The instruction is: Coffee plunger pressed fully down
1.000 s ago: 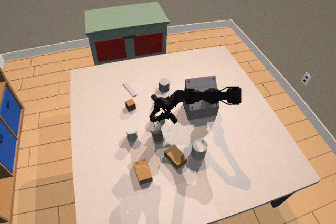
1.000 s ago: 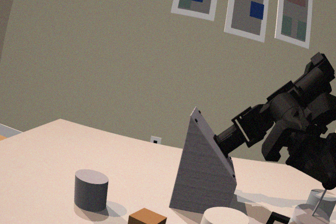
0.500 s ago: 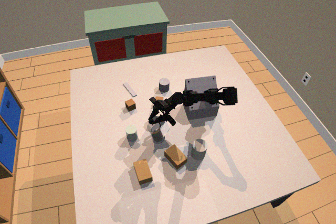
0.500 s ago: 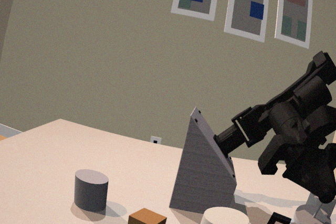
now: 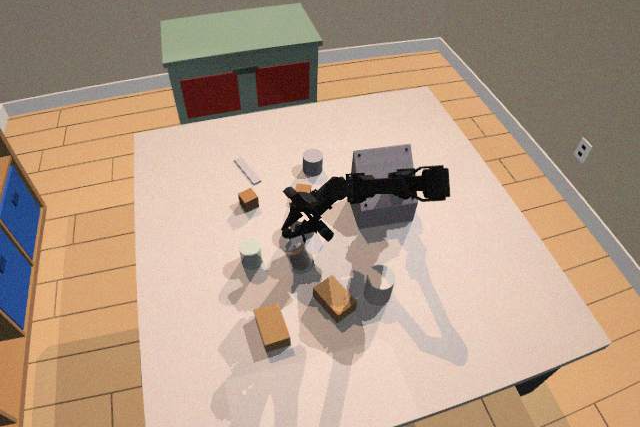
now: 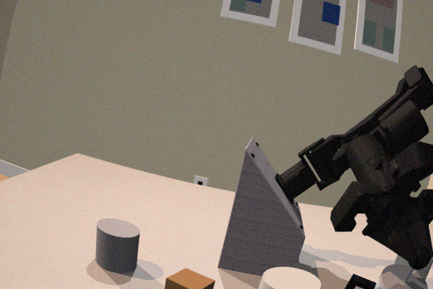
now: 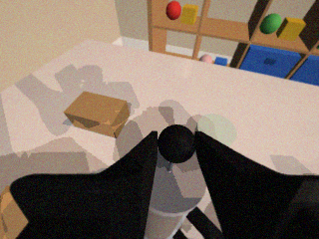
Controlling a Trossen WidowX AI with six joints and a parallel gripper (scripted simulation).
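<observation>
My gripper tip is 30 mm past the coffee press, 20 mm to the left of it and 80 mm above it. Also, from my gripper tip: grey cylinder: 130 mm behind, 410 mm to the right, 140 mm below; pale green cylinder: 100 mm ahead, 40 mm to the right, 130 mm below.
</observation>
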